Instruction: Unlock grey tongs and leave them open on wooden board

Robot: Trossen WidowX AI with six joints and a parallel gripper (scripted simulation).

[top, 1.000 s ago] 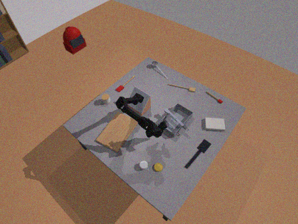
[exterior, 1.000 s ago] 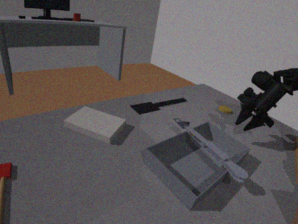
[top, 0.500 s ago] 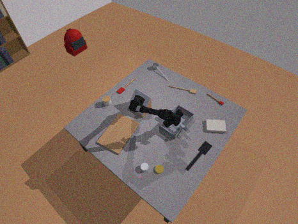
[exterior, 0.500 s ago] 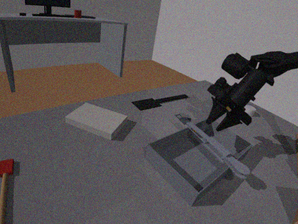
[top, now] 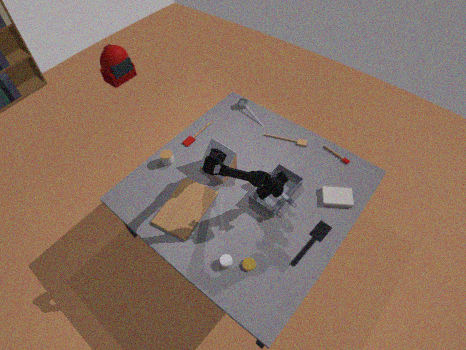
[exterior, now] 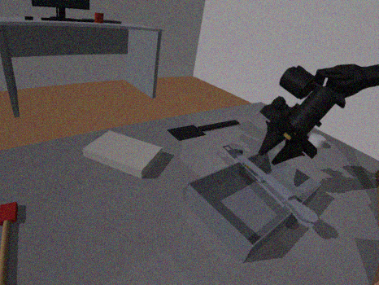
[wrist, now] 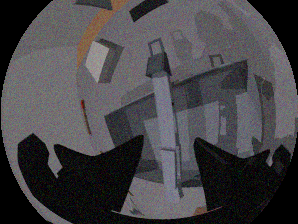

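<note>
My gripper tip is 70 mm above the grey roasting tin, 40 mm to the right of it and 30 mm past it. Round my gripper tip: white block 270 mm ahead, 240 mm to the left, 80 mm below; black spatula 320 mm ahead, 90 mm to the right, 90 mm below; yellow puck 420 mm to the right, 140 mm ahead, 90 mm below.
</note>
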